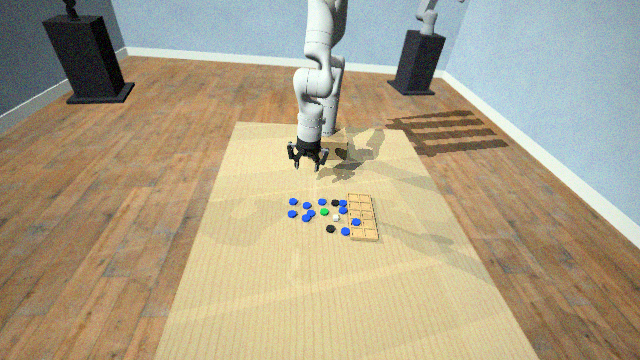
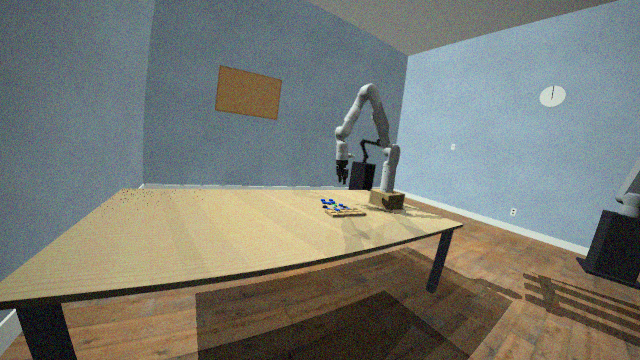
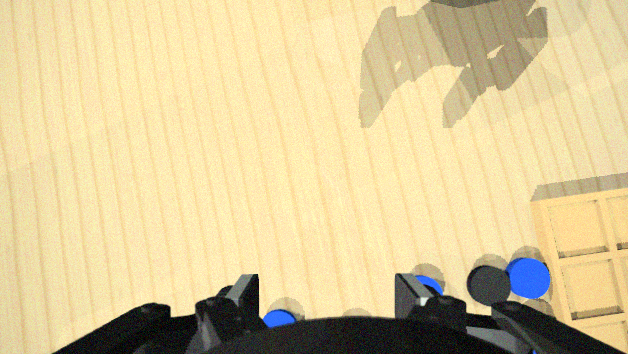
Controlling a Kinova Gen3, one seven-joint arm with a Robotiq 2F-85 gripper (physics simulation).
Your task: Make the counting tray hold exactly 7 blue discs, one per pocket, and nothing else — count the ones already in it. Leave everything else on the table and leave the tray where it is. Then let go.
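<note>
The counting tray (image 1: 364, 239) (image 2: 345, 215) (image 3: 542, 220) has two columns of five pockets. One blue disc (image 1: 356, 222) is in its left column, second pocket from the front. Several loose blue discs lie left of the tray, such as a far-left one (image 1: 293, 201), one (image 1: 343, 203) (image 3: 528, 278) close by the tray wall beside a black disc (image 1: 335, 203) (image 3: 489, 285), one (image 1: 343, 210) in front of it, and one (image 1: 345, 231) by the tray's front left. My gripper (image 1: 306, 168) (image 2: 342, 181) (image 3: 326, 296) is partly open and empty, above the table on the base side of the discs.
A green disc (image 1: 324, 212), a small white cube (image 1: 336, 218) and a second black disc (image 1: 330, 229) lie among the loose discs. Two blue discs (image 1: 311, 213) (image 1: 306, 218) lie very close together. The arm's wooden base block (image 1: 336, 148) (image 2: 392, 201) stands behind the gripper.
</note>
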